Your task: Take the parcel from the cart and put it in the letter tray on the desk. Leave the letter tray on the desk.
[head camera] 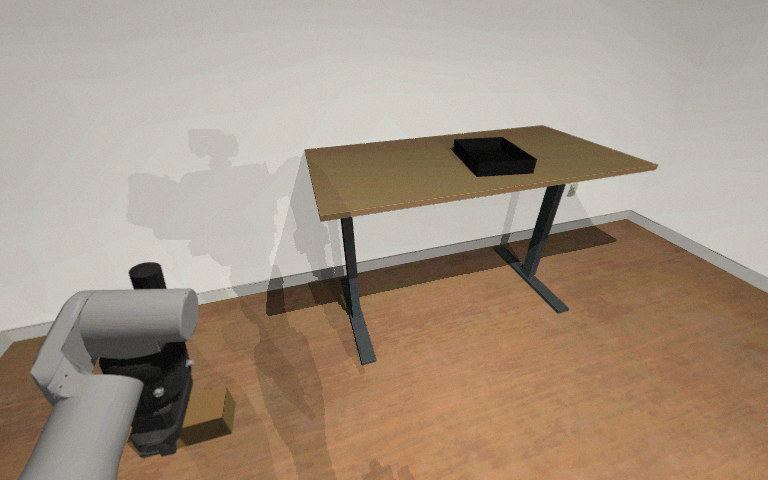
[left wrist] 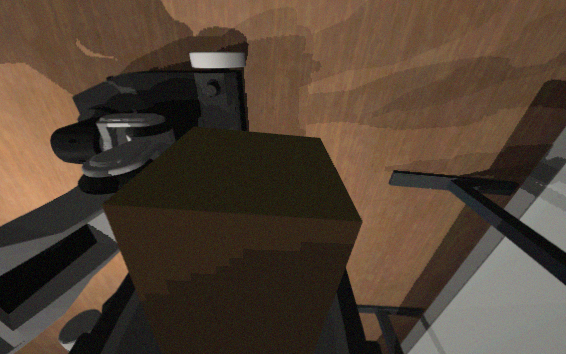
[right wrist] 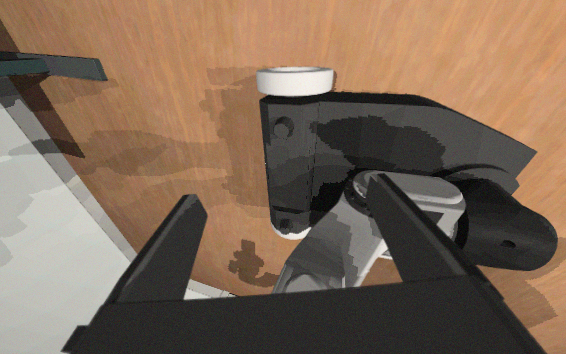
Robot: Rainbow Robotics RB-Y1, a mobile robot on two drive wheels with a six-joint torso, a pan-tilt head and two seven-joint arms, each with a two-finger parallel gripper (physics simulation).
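Places are measured from the robot's base along level axes (x ahead, y left, z up), in centimetres.
Pixels of known places: left gripper, between the fingertips: (head camera: pixel 174 432); right gripper, between the fingertips: (right wrist: pixel 283 196).
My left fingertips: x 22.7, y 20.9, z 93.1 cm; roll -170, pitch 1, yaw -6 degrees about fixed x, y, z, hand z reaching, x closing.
For each thing: its middle in the pictures, then the offset to it from my left fingertips. Level surfaces: height alone.
- brown box, middle of its body: (left wrist: pixel 247 287) (head camera: pixel 186 421) dz +2.2, dx -0.2, dy -2.6 cm
- black letter tray, middle of its body: (head camera: pixel 490 155) dz +5.0, dx +77.3, dy -122.1 cm
- wooden desk, height of its surface: dz +1.9 cm
- wooden floor, height of its surface: dz -93.1 cm
The parcel, a brown box (head camera: pixel 208 414) (left wrist: pixel 240 225), is held in my left gripper (left wrist: pixel 240 310), which is shut on it. In the head camera the parcel shows at the lower left, partly hidden behind the black gripper body, lower than the desk top. The black letter tray (head camera: pixel 505 166) sits on the wooden desk (head camera: pixel 390 175), right of the desk's middle; its inside looks dark, with no object visible in it. My right gripper (right wrist: pixel 283 196) is open, with nothing between its fingers. The cart does not show in these views.
The desk's dark legs (head camera: pixel 349 254) (head camera: pixel 544 226) end in long feet on the wooden floor (head camera: pixel 481 384). A white wall (head camera: pixel 396 67) stands behind the desk. The robot's dark base (left wrist: pixel 220 100) (right wrist: pixel 290 155) with a white wheel shows in both wrist views.
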